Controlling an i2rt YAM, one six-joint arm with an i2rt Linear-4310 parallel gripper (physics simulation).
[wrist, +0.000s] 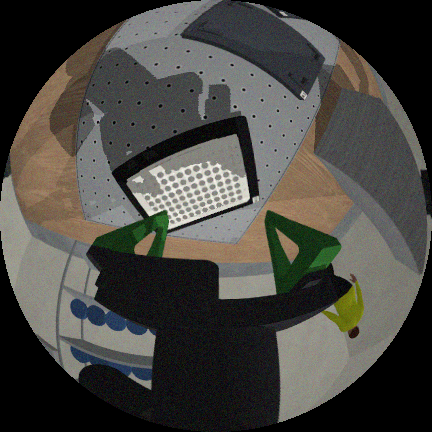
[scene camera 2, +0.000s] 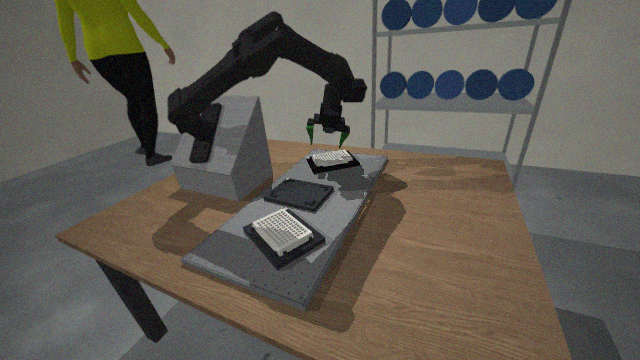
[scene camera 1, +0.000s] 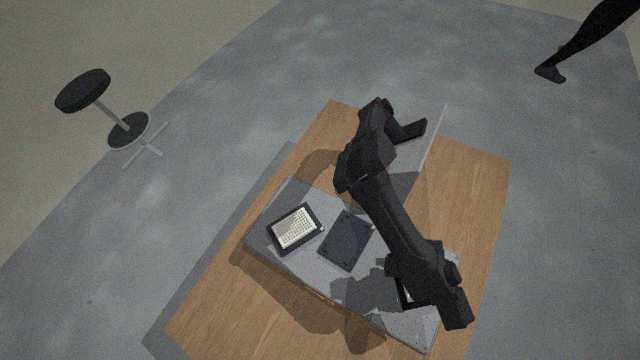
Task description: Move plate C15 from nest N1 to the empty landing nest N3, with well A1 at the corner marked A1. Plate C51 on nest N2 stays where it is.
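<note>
A white well plate (scene camera 2: 332,158) (wrist: 205,187) lies in the black nest (wrist: 247,150) at the far end of the board, mostly hidden by the arm in scene camera 1. Another white well plate (scene camera 1: 295,227) (scene camera 2: 281,230) lies in the dark nest at the other end. The empty dark nest (scene camera 1: 346,241) (scene camera 2: 299,194) (wrist: 260,45) is between them. Plate and nest labels are not readable, so I cannot tell C15 from C51. My gripper (scene camera 2: 326,145) (wrist: 216,215) is open and empty, its green fingers pointing down above the far plate, apart from it. The arm hides the fingers in scene camera 1.
The nests stand on a grey perforated board (scene camera 1: 410,327) (scene camera 2: 225,252) (wrist: 280,120) on a wooden table (scene camera 1: 240,305) (scene camera 2: 440,240). The arm's grey wedge-shaped base (scene camera 2: 212,177) (wrist: 380,150) stands beside the board. A shelf rack (scene camera 2: 455,105) and a person (scene camera 2: 115,30) are beyond the table.
</note>
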